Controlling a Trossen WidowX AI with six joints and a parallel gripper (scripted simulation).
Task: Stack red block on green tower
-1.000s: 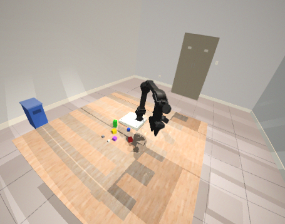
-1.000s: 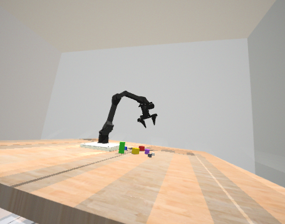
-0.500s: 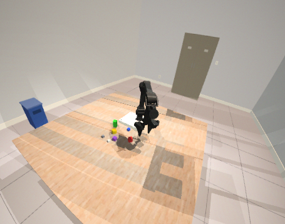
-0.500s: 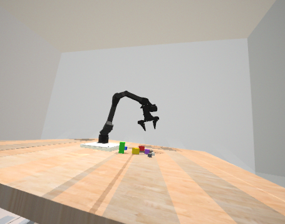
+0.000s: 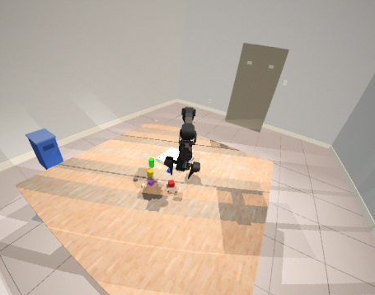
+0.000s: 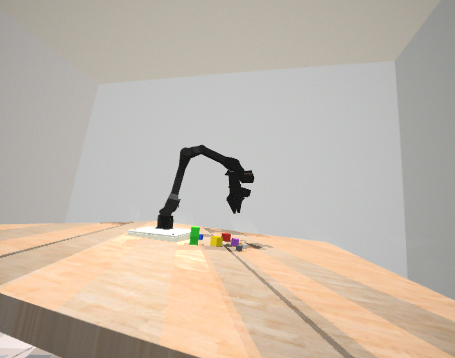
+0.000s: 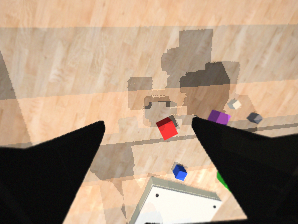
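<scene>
The red block is 3 cm behind my gripper tip, 7 cm to the right of it and 11 cm below it. From my gripper tip the other things lie so: yellow block 2 cm behind, 23 cm to the right, 11 cm below; then blue block 12 cm behind, 15 cm to the right, 12 cm below; then purple block 4 cm ahead, 17 cm to the right, 12 cm below.
</scene>
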